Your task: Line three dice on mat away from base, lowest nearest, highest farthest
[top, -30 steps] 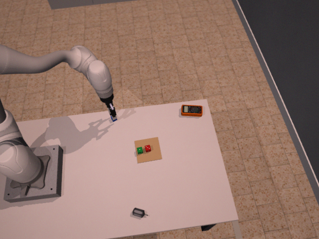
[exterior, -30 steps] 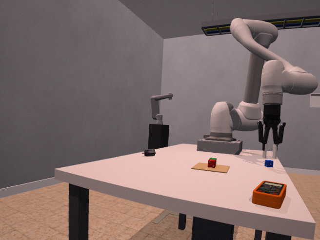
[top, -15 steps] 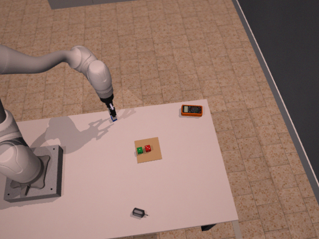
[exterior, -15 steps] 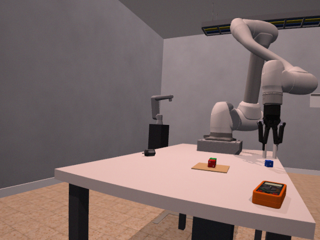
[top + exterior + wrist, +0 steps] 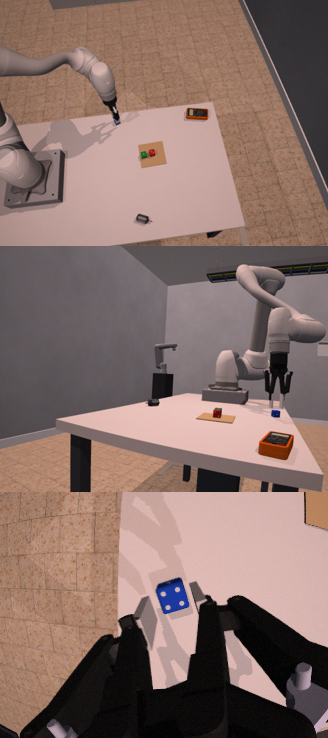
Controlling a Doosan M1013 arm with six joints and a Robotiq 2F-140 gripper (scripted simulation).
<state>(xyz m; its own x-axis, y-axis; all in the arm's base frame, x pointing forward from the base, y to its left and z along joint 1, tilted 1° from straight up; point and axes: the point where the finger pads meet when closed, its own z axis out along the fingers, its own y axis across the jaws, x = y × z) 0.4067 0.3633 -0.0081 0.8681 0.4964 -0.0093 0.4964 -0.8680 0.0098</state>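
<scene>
Right now the blue die is 6 cm below my hand. The rest, counted from my hand: red die 21 cm ahead, 21 cm to the right, 5 cm below; green die 17 cm ahead, 22 cm to the right, 5 cm below; tan mat 21 cm ahead, 21 cm to the right, 7 cm below.
</scene>
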